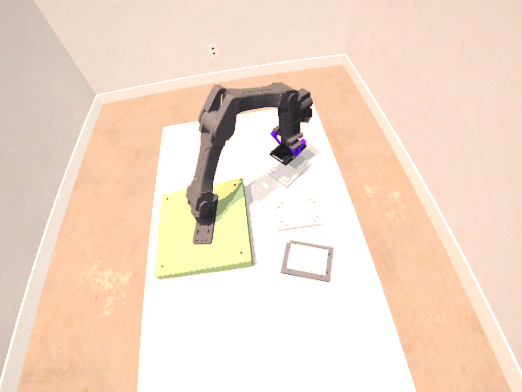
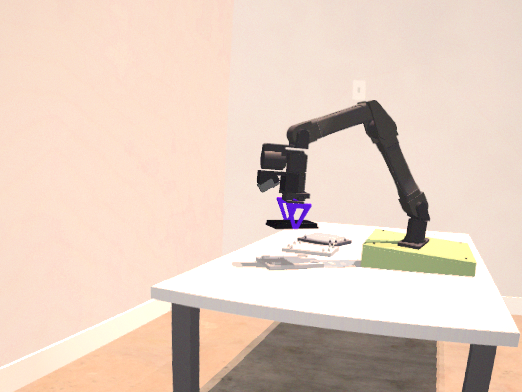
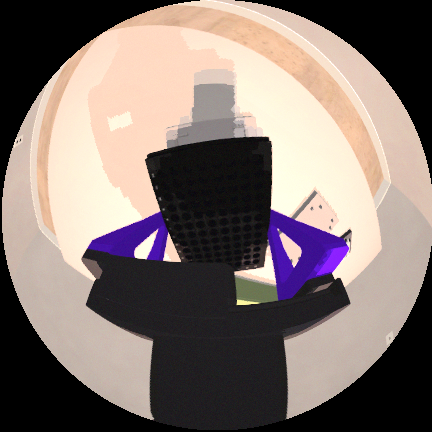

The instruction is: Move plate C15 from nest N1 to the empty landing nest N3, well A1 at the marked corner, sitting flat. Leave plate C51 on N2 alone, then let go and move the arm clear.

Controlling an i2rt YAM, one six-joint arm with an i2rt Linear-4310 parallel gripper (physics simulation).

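A black well plate (image 1: 281, 154) (image 2: 278, 224) (image 3: 215, 180), apparently C15, is between the purple fingers of my gripper (image 1: 288, 149) (image 2: 292, 223) (image 3: 217, 214), which is shut on it. The plate looks about level, in the air above the pale nest (image 1: 288, 180) (image 2: 295, 266) nearest it. A white nest (image 1: 300, 226) (image 2: 310, 251) (image 3: 320, 210) with small corner pegs lies in the middle. A dark-rimmed nest (image 1: 306, 276) (image 2: 345, 242) (image 3: 348, 239) with a white centre lies beyond it. Nest labels, the marked corner and well A1 cannot be read; which one holds C51 is unclear.
The arm stands on a thick yellow-green base (image 1: 175, 230) (image 2: 420, 262) (image 3: 255, 291) beside the row of nests. The white table (image 1: 265, 330) (image 2: 320, 295) carries everything. The arm's shadow falls over the nearest nest and the table around it.
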